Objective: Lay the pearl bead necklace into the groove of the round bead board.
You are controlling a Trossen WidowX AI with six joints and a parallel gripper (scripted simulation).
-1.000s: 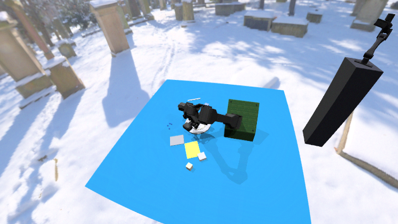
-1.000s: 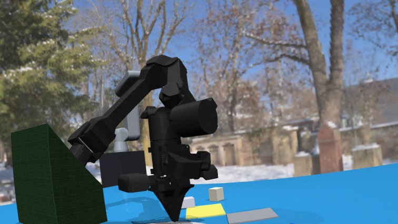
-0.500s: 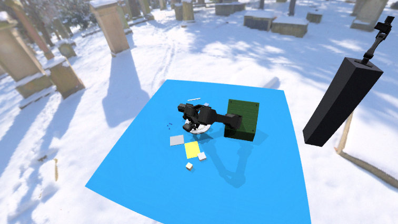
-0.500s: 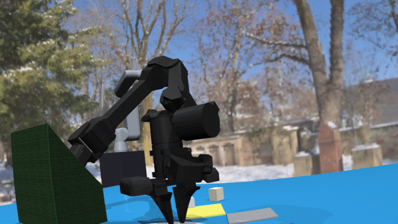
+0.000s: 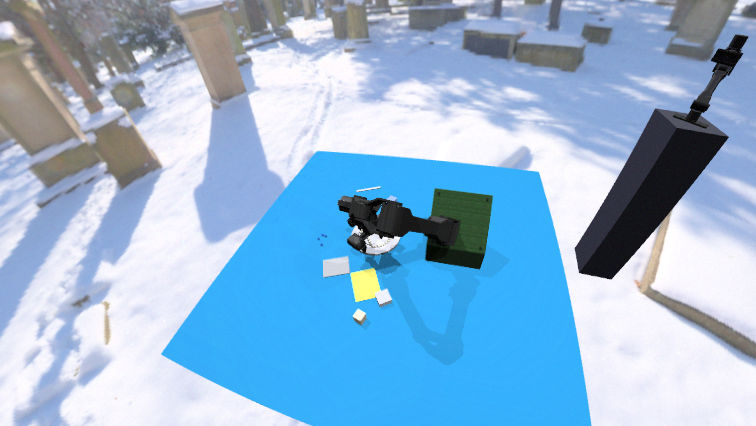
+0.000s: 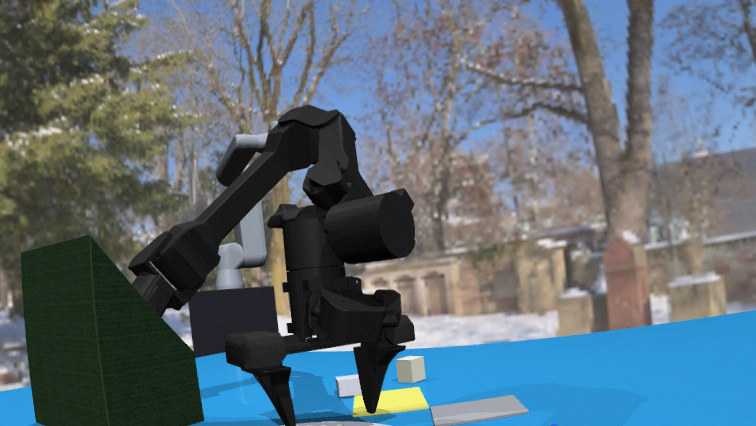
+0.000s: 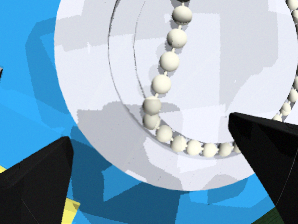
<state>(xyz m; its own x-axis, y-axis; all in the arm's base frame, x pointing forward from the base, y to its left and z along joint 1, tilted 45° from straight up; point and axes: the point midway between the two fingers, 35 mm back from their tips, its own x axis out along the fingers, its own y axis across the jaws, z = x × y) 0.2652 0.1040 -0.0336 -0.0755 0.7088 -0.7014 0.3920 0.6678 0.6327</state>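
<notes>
Now: the round white bead board 10 mm ahead of my gripper tip, 60 mm to the right of it and 10 mm below it. Also, from my gripper tip: yellow tile: 30 mm behind, 160 mm to the left, 20 mm below; red object: 120 mm ahead, 170 mm to the right, 10 mm below; grey tile: 100 mm ahead, 120 mm to the left, 20 mm below.
</notes>
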